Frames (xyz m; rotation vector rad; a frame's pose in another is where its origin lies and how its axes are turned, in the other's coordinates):
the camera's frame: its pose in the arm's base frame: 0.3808 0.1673 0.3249 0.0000 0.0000 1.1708
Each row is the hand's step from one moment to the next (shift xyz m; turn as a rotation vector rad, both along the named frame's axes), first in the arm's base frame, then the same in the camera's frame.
Working: the arm's base frame: its pose in the camera's frame: -0.3024 0.2856 -0.3249 0.0000 0.0000 -1.1708

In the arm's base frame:
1: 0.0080 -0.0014 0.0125 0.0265 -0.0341 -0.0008
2: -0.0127 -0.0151 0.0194 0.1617 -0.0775 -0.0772
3: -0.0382 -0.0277 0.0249 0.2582 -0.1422 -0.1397
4: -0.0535 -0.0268 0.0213 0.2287 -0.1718 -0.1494
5: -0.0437 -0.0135 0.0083 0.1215 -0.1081 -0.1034
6: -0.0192 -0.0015 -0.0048 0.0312 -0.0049 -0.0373
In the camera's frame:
1: 0.0018 -0.0079 0.0125 -0.0211 -0.0377 -0.0008
2: -0.0189 0.0058 0.0194 -0.0084 -0.1791 -0.0772
3: -0.0404 0.0244 0.0249 -0.0304 -0.2932 -0.1397
4: -0.0455 0.0388 0.0213 -0.0692 -0.2775 -0.1494
5: -0.0295 0.0350 0.0083 -0.0523 -0.1540 -0.1034
6: -0.0089 0.0171 -0.0048 0.0076 -0.0306 -0.0373

